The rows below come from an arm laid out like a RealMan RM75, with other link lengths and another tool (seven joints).
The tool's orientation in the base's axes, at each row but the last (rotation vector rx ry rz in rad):
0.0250, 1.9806, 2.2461
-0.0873, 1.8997, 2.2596
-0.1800, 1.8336, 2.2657
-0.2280, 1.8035, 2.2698
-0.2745, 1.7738, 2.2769
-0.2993, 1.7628, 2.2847
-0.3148, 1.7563, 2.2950
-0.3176, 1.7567, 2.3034
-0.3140, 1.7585, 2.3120
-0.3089, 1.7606, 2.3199
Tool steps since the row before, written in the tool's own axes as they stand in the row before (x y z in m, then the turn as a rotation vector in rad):
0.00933, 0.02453, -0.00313, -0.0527, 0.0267, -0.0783
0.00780, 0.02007, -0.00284, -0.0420, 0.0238, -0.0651
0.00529, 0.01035, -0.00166, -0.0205, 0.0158, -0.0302
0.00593, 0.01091, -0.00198, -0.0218, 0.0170, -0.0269
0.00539, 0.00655, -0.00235, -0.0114, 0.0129, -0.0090
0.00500, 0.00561, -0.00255, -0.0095, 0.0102, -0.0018
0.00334, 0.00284, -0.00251, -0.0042, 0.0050, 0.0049
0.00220, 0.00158, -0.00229, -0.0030, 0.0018, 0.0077
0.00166, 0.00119, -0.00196, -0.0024, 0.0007, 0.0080
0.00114, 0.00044, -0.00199, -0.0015, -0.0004, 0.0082
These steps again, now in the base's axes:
-0.01199, -0.00488, 0.02304, 0.0409, -0.0867, 0.0207
-0.01149, -0.00522, 0.01767, 0.0320, -0.0722, 0.0184
-0.00775, -0.00316, 0.00824, 0.0146, -0.0345, 0.0133
-0.00876, -0.00376, 0.00820, 0.0156, -0.0317, 0.0155
-0.00712, -0.00341, 0.00390, 0.0070, -0.0126, 0.0131
-0.00646, -0.00351, 0.00299, 0.0059, -0.0048, 0.0118
-0.00399, -0.00296, 0.00092, 0.0023, 0.0032, 0.0071
-0.00250, -0.00251, 0.00018, 0.0020, 0.0068, 0.0046
-0.00187, -0.00213, 0.00008, 0.0018, 0.0074, 0.0035
-0.00114, -0.00199, -0.00045, 0.0012, 0.0079, 0.0022

